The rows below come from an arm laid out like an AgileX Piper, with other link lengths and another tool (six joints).
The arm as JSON. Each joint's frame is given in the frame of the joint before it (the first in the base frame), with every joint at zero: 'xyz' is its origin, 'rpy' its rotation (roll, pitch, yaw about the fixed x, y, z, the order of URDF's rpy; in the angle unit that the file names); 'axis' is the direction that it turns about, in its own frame. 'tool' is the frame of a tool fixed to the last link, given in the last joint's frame.
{
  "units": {
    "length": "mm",
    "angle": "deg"
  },
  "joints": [
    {
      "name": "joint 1",
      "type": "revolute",
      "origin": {
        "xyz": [
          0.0,
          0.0,
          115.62
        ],
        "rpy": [
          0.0,
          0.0,
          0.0
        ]
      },
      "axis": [
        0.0,
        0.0,
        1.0
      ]
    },
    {
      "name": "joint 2",
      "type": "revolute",
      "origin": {
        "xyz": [
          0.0,
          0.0,
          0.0
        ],
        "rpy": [
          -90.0,
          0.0,
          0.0
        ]
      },
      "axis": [
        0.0,
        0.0,
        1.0
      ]
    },
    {
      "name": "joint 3",
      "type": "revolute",
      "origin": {
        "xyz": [
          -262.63,
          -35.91,
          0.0
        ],
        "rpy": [
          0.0,
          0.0,
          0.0
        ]
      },
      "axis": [
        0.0,
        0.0,
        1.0
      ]
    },
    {
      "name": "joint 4",
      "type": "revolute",
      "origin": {
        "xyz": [
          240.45,
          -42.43,
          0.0
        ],
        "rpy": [
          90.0,
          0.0,
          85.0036
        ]
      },
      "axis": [
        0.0,
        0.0,
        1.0
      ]
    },
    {
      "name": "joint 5",
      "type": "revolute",
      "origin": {
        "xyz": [
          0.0,
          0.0,
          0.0
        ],
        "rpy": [
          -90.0,
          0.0,
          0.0
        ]
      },
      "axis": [
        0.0,
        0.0,
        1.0
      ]
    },
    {
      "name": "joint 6",
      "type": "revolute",
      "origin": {
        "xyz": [
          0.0,
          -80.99,
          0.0
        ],
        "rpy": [
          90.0,
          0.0,
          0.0
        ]
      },
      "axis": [
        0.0,
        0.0,
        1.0
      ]
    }
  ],
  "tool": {
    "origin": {
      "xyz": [
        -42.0,
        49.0,
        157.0
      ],
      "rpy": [
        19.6,
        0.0,
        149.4
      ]
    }
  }
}
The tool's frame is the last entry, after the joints.
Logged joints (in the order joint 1, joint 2, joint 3, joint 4, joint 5, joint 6), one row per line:
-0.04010, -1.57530, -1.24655, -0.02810, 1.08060, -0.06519
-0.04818, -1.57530, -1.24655, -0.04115, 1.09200, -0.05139
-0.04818, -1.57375, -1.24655, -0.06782, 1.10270, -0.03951
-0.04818, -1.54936, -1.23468, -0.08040, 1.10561, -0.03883
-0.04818, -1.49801, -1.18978, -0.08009, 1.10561, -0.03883
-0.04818, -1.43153, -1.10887, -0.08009, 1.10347, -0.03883
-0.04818, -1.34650, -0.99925, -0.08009, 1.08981, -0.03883
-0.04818, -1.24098, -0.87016, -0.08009, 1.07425, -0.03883
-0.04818, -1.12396, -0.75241, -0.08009, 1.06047, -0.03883
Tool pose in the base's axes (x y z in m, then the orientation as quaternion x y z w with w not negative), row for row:
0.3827, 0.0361, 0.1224, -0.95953, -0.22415, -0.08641, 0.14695
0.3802, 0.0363, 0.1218, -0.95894, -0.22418, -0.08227, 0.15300
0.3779, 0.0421, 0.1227, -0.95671, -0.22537, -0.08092, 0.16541
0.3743, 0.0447, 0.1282, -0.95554, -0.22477, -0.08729, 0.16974
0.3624, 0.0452, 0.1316, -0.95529, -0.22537, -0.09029, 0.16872
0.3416, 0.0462, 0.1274, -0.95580, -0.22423, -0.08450, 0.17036
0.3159, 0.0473, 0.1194, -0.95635, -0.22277, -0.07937, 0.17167
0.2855, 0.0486, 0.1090, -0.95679, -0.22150, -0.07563, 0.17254
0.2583, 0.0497, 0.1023, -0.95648, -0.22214, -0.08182, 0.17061
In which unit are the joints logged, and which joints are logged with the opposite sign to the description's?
The joints are logged in radians. Opposite sign: joint 2, joint 4, joint 6.
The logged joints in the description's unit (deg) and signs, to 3 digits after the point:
-2.298, 90.258, -71.422, 1.610, 61.914, 3.735
-2.761, 90.258, -71.422, 2.358, 62.567, 2.944
-2.761, 90.169, -71.422, 3.886, 63.180, 2.264
-2.761, 88.772, -70.742, 4.607, 63.347, 2.225
-2.761, 85.830, -68.169, 4.589, 63.347, 2.225
-2.761, 82.021, -63.534, 4.589, 63.224, 2.225
-2.761, 77.149, -57.253, 4.589, 62.442, 2.225
-2.761, 71.103, -49.856, 4.589, 61.550, 2.225
-2.761, 64.398, -43.110, 4.589, 60.760, 2.225

